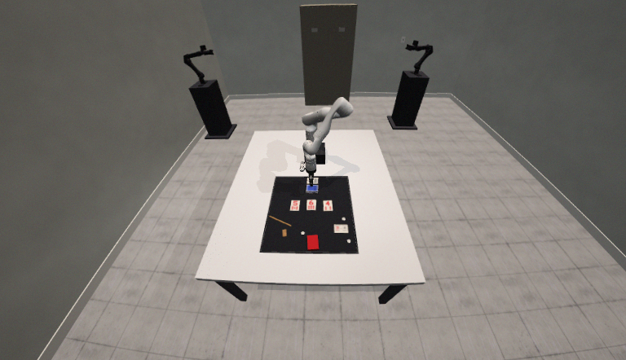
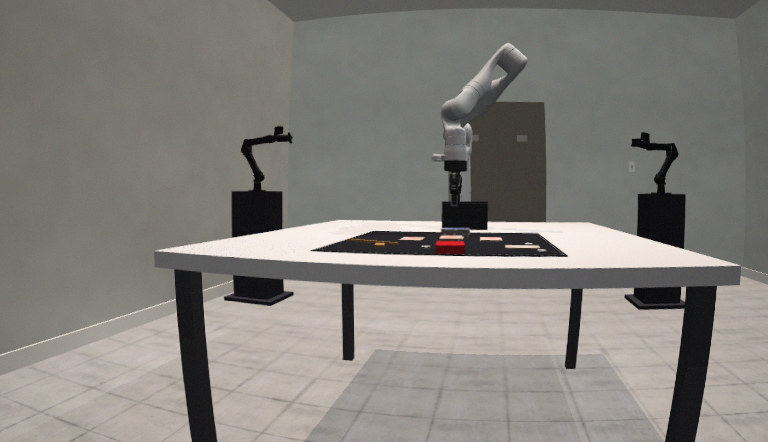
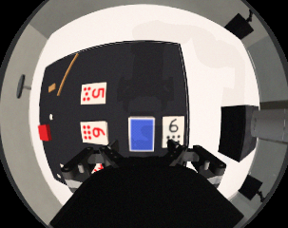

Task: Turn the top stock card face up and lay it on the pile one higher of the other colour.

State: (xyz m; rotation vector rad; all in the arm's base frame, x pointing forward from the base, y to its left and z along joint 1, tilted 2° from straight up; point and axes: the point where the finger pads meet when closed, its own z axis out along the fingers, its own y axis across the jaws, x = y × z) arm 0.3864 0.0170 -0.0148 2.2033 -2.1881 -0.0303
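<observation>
The blue-backed card lies 80 mm below my hand. From my hand the other things lie so: wooden stick 280 mm ahead, 200 mm to the right, 100 mm below; black mat 180 mm ahead, 120 mm below; black 6 card 100 mm below, 90 mm behind.
</observation>
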